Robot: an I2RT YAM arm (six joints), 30 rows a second.
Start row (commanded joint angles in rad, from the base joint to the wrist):
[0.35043 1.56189 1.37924 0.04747 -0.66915 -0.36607]
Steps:
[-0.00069 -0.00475 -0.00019 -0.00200 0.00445 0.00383]
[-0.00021 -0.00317 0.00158 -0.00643 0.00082 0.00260]
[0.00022 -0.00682 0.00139 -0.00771 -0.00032 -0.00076]
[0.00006 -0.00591 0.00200 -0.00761 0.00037 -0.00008]
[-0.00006 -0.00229 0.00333 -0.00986 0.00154 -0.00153]
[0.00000 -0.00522 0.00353 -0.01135 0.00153 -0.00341]
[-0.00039 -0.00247 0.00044 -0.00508 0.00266 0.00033]
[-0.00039 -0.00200 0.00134 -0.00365 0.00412 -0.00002]
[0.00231 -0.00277 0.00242 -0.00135 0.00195 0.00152]
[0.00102 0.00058 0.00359 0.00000 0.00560 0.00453]
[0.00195 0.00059 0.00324 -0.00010 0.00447 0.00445]
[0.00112 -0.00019 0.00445 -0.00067 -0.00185 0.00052]
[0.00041 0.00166 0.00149 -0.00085 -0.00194 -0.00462]
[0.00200 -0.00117 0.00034 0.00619 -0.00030 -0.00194]
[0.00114 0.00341 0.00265 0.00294 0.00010 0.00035]
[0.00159 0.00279 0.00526 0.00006 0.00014 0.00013]
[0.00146 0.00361 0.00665 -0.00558 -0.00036 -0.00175]
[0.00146 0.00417 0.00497 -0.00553 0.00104 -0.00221]
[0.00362 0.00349 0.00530 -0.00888 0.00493 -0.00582]
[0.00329 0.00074 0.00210 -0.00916 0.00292 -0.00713]
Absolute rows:
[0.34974 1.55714 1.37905 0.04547 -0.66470 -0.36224]
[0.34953 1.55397 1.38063 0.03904 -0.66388 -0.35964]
[0.34975 1.54715 1.38202 0.03133 -0.66420 -0.36040]
[0.34981 1.54124 1.38402 0.02372 -0.66383 -0.36048]
[0.34975 1.53895 1.38735 0.01386 -0.66229 -0.36201]
[0.34975 1.53373 1.39088 0.00251 -0.66076 -0.36542]
[0.34936 1.53126 1.39132 -0.00257 -0.65810 -0.36509]
[0.34897 1.52926 1.39266 -0.00622 -0.65398 -0.36511]
[0.35128 1.52649 1.39508 -0.00757 -0.65203 -0.36359]
[0.35230 1.52707 1.39867 -0.00757 -0.64643 -0.35906]
[0.35425 1.52766 1.40191 -0.00767 -0.64196 -0.35461]
[0.35537 1.52747 1.40636 -0.00834 -0.64381 -0.35409]
[0.35578 1.52913 1.40785 -0.00919 -0.64575 -0.35871]
[0.35778 1.52796 1.40819 -0.00300 -0.64605 -0.36065]
[0.35892 1.53137 1.41084 -0.00006 -0.64595 -0.36030]
[0.36051 1.53416 1.41610 0.00000 -0.64581 -0.36017]
[0.36197 1.53777 1.42275 -0.00558 -0.64617 -0.36192]
[0.36343 1.54194 1.42772 -0.01111 -0.64513 -0.36413]
[0.36705 1.54543 1.43302 -0.01999 -0.64020 -0.36995]
[0.37034 1.54617 1.43512 -0.02915 -0.63728 -0.37708]

